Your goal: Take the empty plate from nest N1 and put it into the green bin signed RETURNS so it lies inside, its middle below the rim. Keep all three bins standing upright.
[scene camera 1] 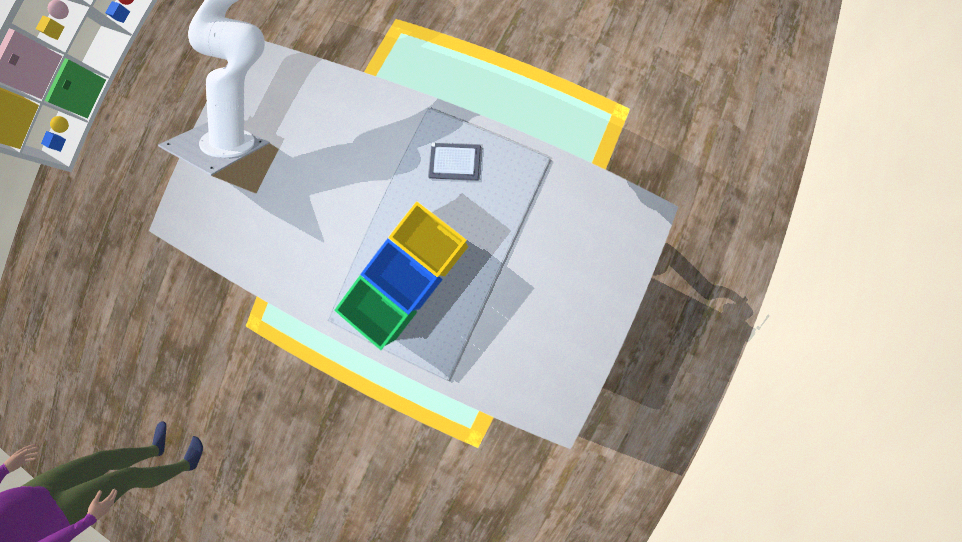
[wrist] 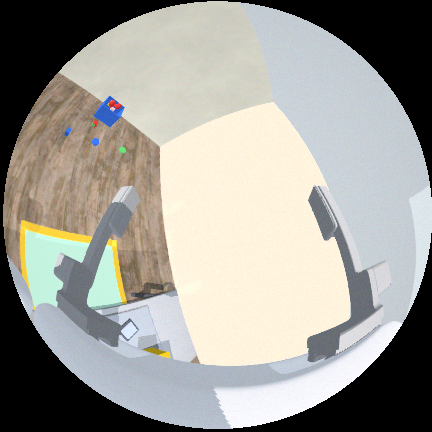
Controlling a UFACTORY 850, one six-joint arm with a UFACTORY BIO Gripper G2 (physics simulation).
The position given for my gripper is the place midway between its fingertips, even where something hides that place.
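In the wrist view I can see my gripper (wrist: 221,188), and scene camera 1 gives me a pale plate (scene camera 1: 447,160).
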